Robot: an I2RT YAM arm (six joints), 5 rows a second.
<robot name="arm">
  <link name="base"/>
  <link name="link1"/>
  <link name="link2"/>
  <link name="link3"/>
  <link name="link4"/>
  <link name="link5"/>
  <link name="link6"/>
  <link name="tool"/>
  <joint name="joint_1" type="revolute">
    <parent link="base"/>
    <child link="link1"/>
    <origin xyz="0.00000 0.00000 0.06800"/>
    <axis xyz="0 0 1"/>
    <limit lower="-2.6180" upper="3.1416"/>
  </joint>
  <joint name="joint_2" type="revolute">
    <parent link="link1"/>
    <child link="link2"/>
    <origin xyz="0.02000 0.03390 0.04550"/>
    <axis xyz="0 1 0"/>
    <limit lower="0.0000" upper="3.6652"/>
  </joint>
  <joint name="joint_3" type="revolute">
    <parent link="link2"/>
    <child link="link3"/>
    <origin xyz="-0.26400 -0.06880 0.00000"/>
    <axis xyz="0 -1 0"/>
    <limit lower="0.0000" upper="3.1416"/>
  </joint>
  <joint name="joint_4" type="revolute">
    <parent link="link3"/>
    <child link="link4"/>
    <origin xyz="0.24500 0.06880 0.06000"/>
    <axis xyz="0 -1 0"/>
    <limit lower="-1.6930" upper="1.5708"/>
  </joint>
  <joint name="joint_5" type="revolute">
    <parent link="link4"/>
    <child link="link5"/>
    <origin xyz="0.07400 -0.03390 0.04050"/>
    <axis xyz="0 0 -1"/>
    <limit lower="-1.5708" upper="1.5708"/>
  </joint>
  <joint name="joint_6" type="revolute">
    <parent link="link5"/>
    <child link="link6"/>
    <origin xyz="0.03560 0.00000 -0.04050"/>
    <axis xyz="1 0 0"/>
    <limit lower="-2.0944" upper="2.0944"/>
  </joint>
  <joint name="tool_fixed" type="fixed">
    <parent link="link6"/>
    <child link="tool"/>
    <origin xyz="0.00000 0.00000 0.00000" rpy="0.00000 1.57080 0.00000"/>
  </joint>
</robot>
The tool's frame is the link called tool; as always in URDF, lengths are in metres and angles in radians.
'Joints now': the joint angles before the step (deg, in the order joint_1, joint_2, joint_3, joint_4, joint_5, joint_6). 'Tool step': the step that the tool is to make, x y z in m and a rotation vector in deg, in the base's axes. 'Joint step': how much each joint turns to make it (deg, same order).
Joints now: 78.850, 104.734, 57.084, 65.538, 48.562, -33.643
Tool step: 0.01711, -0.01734, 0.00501, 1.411, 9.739, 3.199
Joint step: -3.352, -6.558, -1.423, -17.446, -4.447, 15.867
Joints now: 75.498, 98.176, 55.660, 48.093, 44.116, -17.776
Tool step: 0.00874, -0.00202, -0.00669, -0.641, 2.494, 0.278
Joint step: -1.467, 0.052, -0.111, -3.327, -1.592, 3.230
